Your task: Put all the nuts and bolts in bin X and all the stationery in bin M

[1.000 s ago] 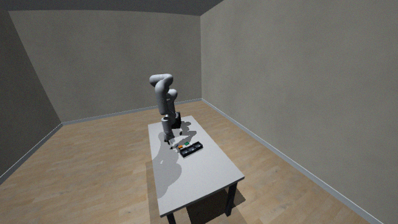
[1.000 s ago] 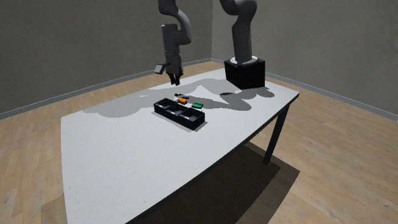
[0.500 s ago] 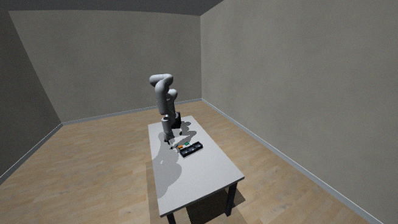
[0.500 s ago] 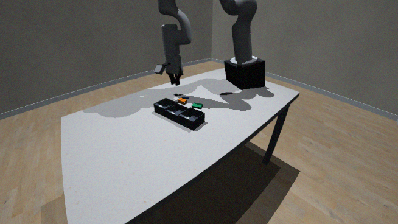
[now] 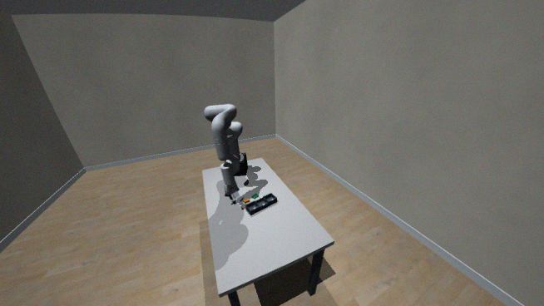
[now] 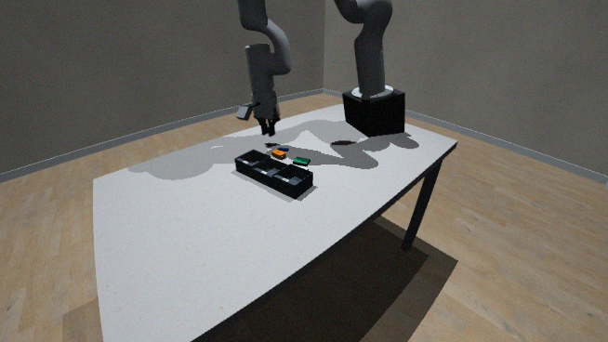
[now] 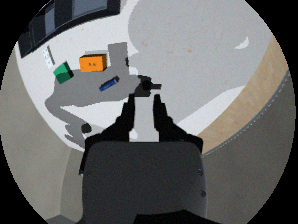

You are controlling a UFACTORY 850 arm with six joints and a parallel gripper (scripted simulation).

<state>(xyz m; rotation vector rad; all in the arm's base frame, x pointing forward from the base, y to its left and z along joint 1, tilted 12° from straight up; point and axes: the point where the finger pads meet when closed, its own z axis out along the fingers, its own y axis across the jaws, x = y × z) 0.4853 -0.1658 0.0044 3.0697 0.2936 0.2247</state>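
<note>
The dark piece is 6 cm below my hand. The rest, counted from my hand: blue piece (1 cm behind, 7 cm to the left, 6 cm below); then orange block (3 cm ahead, 11 cm to the left, 6 cm below); then green block (1 cm ahead, 19 cm to the left, 6 cm below).
</note>
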